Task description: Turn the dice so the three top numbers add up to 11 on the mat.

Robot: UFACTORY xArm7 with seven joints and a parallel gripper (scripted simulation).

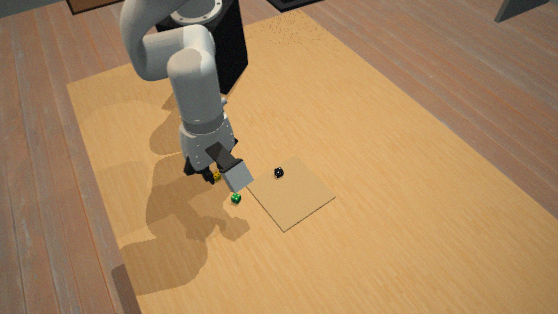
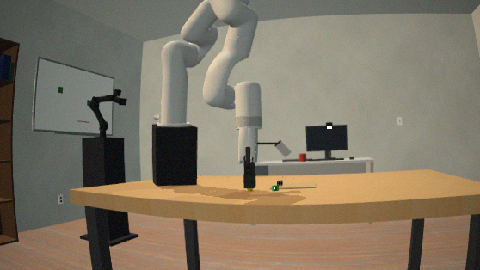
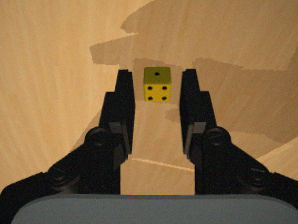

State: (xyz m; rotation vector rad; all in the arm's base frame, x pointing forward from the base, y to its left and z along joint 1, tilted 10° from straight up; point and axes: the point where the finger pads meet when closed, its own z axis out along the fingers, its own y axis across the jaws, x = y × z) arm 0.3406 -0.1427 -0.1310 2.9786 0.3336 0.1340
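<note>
Now: the yellow die 20 mm below my hand. Also, from my hand: black die (60 mm ahead, 120 mm to the left, 20 mm below); green die (70 mm ahead, 10 mm to the left, 20 mm below); tan mat (110 mm ahead, 120 mm to the left, 30 mm below).
</note>
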